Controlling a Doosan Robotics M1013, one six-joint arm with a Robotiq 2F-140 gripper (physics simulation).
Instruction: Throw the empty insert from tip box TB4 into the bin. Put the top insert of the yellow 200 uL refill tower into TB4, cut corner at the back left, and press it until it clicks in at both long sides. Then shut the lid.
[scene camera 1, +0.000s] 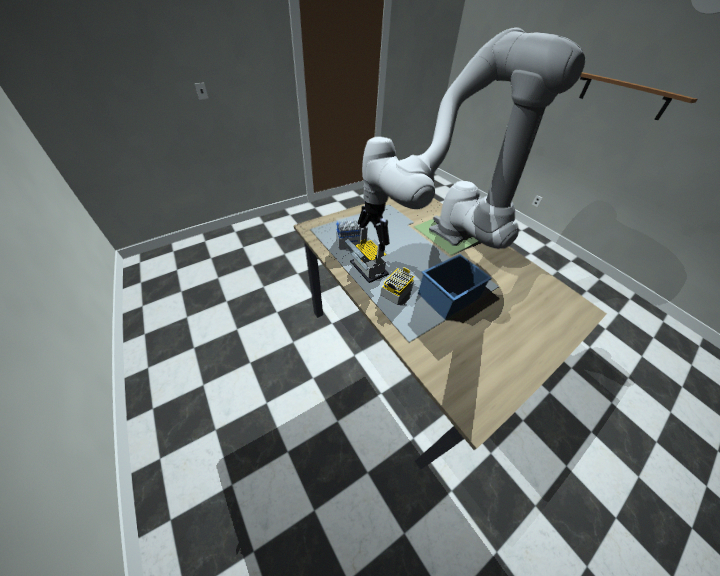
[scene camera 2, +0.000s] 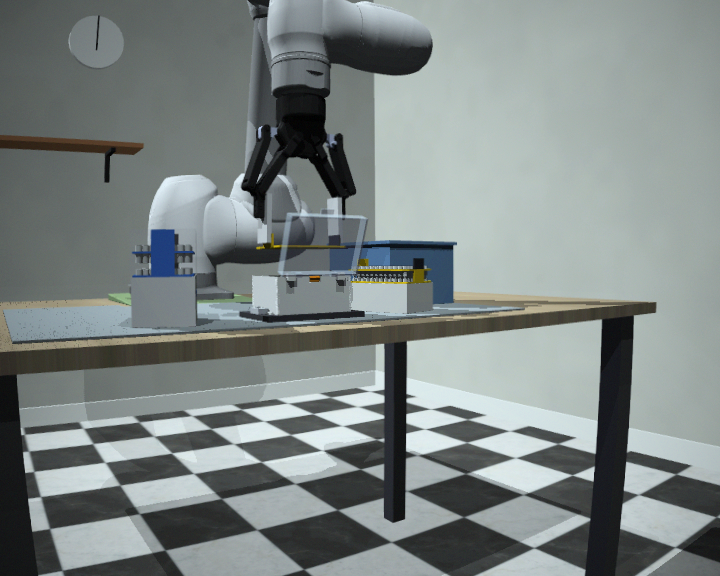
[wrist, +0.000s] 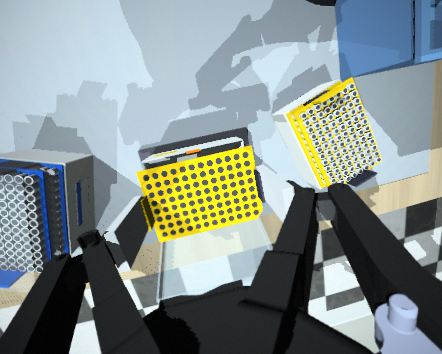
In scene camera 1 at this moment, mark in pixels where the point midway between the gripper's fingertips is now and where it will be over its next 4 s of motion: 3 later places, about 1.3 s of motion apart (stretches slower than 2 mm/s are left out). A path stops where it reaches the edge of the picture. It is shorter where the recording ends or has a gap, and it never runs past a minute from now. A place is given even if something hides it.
My gripper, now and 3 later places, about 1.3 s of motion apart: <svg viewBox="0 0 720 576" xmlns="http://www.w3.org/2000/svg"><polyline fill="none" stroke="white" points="371,248 454,248 474,249 402,260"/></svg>
